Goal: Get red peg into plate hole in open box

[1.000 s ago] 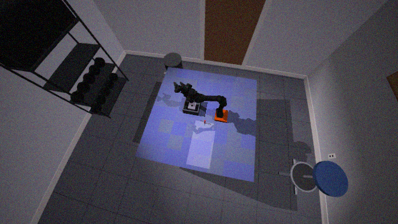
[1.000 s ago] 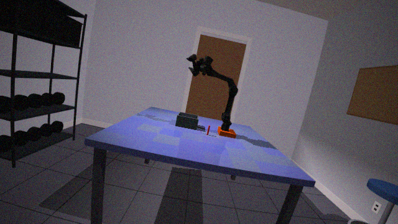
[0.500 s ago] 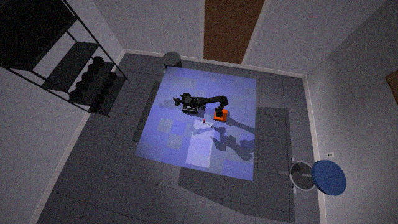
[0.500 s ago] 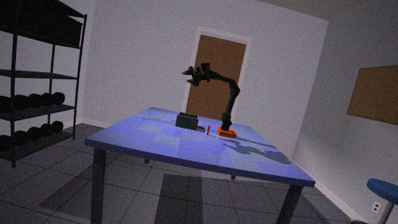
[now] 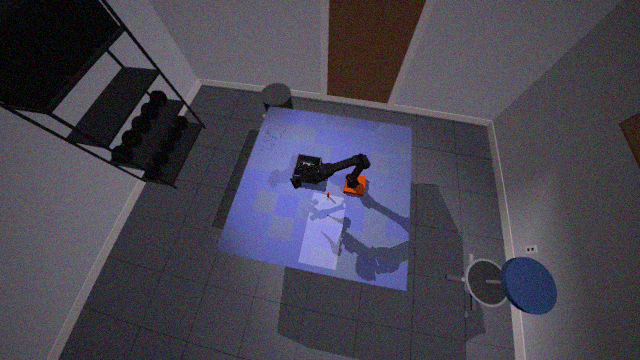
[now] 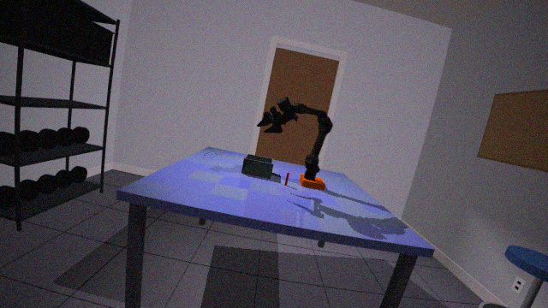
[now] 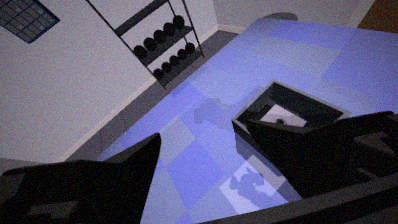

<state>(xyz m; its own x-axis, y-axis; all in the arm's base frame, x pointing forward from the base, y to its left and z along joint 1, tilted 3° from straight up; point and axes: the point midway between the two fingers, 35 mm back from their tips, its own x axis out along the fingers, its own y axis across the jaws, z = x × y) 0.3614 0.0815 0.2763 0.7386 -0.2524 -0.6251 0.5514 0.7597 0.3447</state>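
Now: the red peg 260 mm below my gripper tip, 210 mm behind it and 20 mm to the left of it. The rest, counted from my gripper tip: dark grey box 280 mm below, 170 mm to the right, 40 mm behind.
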